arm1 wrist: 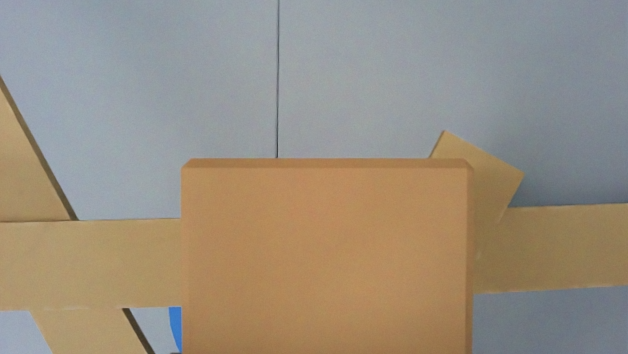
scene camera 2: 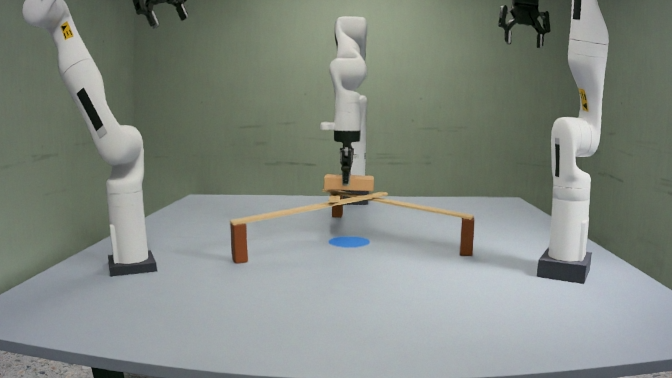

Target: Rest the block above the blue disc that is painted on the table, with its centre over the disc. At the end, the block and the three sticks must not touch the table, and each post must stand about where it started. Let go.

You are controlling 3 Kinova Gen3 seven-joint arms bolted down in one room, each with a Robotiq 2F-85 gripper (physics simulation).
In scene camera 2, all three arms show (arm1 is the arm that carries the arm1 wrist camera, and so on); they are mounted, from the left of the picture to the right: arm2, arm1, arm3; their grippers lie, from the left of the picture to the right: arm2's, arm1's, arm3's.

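The orange-brown block (arm1 wrist: 325, 260) (scene camera 2: 360, 183) is at the crossing of three tan sticks; whether it bears on them I cannot tell. arm1's gripper (scene camera 2: 346, 180) is shut on the block, one finger against its near side. One stick (scene camera 2: 280, 212) slopes up from the left post (scene camera 2: 239, 243), one (scene camera 2: 425, 207) from the right post (scene camera 2: 467, 237); the third meets them near the back post (scene camera 2: 337, 210). In the arm1 wrist view, a stick (arm1 wrist: 90, 262) crosses a diagonal stick (arm1 wrist: 20, 192). The blue disc (arm1 wrist: 175, 325) (scene camera 2: 349, 242) is partly hidden there. arm2's gripper (scene camera 2: 169, 21) and arm3's gripper (scene camera 2: 524, 43) are open, high up.
The three posts stand on the grey table (scene camera 2: 350, 310). arm2's white arm (scene camera 2: 125, 220) stands at the left, and arm3's white arm (scene camera 2: 570, 220) at the right. arm1's arm (scene camera 2: 347, 110) reaches in from the back, above the sticks.
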